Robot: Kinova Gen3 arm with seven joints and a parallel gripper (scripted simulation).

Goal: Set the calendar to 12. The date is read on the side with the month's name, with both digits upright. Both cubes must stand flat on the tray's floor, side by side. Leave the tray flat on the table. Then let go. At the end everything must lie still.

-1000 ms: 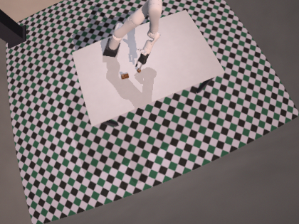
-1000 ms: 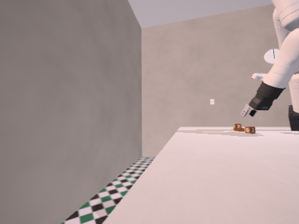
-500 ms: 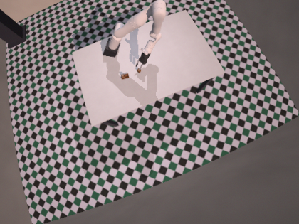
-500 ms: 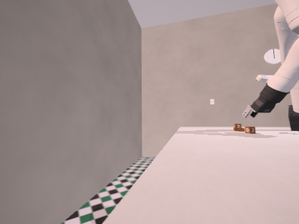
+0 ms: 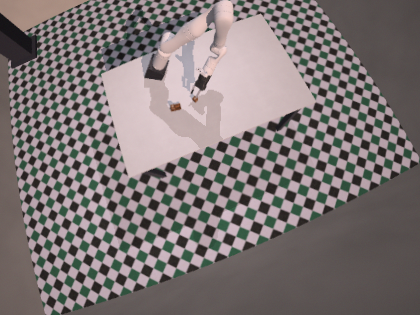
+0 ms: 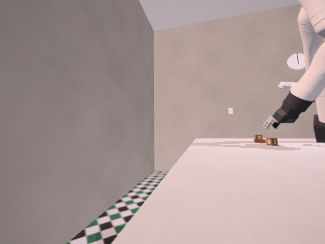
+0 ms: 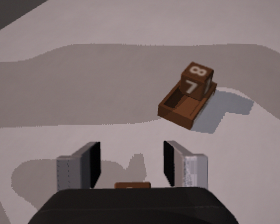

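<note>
Right now my hand is 1 cm to the left of the brown cube and 8 cm above it. Round my hand: brown wooden tray: 1 cm ahead, 16 cm to the right, 8 cm below.
</note>
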